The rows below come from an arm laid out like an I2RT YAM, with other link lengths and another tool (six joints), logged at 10 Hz.
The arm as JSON. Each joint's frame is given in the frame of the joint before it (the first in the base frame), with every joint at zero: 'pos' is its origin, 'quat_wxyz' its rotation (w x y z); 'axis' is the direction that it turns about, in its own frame. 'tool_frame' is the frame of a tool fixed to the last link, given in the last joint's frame.
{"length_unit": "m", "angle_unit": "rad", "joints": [
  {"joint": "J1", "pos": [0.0, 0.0, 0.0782], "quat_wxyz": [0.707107, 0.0, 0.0, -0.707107], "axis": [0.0, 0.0, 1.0]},
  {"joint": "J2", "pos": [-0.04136, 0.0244, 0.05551], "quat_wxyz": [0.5, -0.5, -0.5, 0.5], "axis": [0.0, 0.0, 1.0]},
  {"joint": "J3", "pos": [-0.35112, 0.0, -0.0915], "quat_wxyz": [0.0, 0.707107, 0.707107, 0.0], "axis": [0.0, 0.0, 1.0]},
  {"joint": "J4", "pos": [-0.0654, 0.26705, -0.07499], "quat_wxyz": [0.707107, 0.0, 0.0, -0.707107], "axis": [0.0, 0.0, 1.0]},
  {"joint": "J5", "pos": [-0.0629, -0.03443, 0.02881], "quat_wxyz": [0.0, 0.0, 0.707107, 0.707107], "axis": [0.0, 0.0, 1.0]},
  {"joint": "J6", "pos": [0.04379, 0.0, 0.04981], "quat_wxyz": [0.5, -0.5, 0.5, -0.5], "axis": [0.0, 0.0, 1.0]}
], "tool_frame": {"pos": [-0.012, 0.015, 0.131], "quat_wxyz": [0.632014, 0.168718, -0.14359, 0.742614]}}
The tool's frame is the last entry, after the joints.
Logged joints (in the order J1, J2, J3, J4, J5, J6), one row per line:
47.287, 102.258, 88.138, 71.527, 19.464, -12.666
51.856, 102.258, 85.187, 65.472, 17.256, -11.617
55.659, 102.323, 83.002, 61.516, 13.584, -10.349
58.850, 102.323, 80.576, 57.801, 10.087, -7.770
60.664, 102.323, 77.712, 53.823, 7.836, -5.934
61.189, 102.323, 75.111, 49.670, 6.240, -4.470
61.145, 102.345, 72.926, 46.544, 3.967, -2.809
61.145, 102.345, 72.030, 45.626, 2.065, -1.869
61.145, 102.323, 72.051, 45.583, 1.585, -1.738
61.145, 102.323, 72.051, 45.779, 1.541, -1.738
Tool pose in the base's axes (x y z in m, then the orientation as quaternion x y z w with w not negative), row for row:
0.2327, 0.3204, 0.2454, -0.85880, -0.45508, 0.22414, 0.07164
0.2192, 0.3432, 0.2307, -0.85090, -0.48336, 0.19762, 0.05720
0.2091, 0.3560, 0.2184, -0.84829, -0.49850, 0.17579, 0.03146
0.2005, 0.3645, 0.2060, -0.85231, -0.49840, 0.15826, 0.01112
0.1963, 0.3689, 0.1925, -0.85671, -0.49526, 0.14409, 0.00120
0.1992, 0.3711, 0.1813, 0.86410, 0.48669, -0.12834, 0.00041
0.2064, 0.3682, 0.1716, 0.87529, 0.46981, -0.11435, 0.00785
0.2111, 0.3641, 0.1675, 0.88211, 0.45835, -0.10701, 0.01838
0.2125, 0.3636, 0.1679, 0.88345, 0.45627, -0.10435, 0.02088
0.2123, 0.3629, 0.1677, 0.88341, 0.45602, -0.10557, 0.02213
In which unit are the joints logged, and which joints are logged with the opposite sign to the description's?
The joints are logged in degrees. Opposite sign: J4, J5.
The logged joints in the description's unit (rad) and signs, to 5 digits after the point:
0.82531, 1.78474, 1.53830, -1.24838, -0.33971, -0.22106
0.90506, 1.78474, 1.48679, -1.14270, -0.30117, -0.20275
0.97143, 1.78587, 1.44866, -1.07366, -0.23709, -0.18062
1.02713, 1.78587, 1.40632, -1.00882, -0.17605, -0.13561
1.05879, 1.78587, 1.35633, -0.93939, -0.13676, -0.10357
1.06795, 1.78587, 1.31093, -0.86691, -0.10891, -0.07802
1.06718, 1.78626, 1.27280, -0.81235, -0.06924, -0.04903
1.06718, 1.78626, 1.25716, -0.79632, -0.03604, -0.03262
1.06718, 1.78587, 1.25753, -0.79557, -0.02766, -0.03033
1.06718, 1.78587, 1.25753, -0.79899, -0.02690, -0.03033

